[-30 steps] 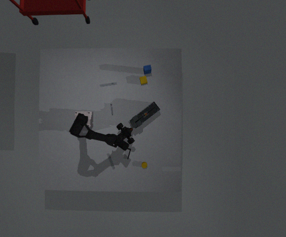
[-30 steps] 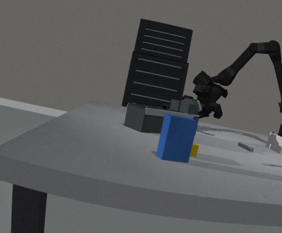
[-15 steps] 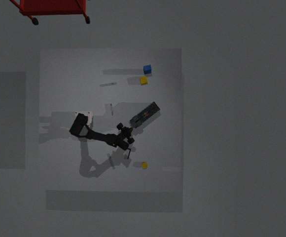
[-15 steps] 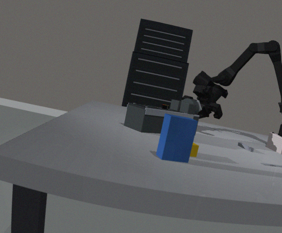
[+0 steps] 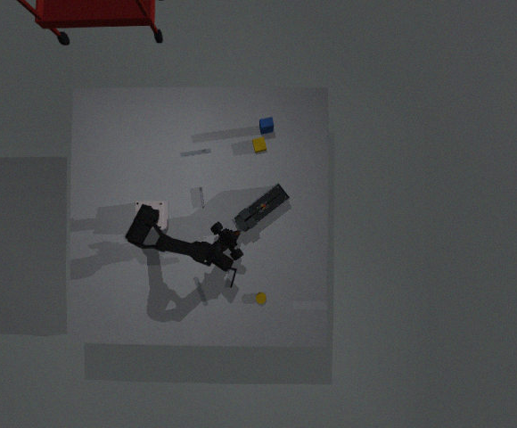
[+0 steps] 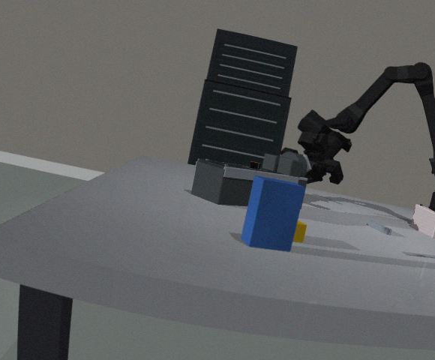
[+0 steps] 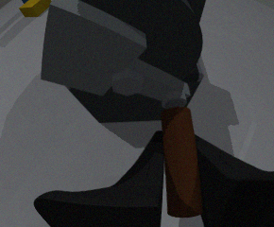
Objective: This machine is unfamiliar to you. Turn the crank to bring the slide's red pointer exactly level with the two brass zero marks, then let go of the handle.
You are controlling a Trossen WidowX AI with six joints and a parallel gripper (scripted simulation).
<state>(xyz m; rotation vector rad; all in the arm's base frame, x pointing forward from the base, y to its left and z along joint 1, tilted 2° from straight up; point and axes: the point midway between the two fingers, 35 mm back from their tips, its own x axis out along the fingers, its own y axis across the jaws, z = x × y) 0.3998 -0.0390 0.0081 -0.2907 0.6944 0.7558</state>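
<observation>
The brown crank handle lies 1 cm behind my gripper tip, 1 cm to the right of it and 3 cm above it. Also, from my gripper tip: red pointer (10 cm ahead, 14 cm to the left, 4 cm above); black hex key (21 cm to the right, 4 cm below); yellow block (4 cm ahead, 44 cm to the left, 3 cm below).
</observation>
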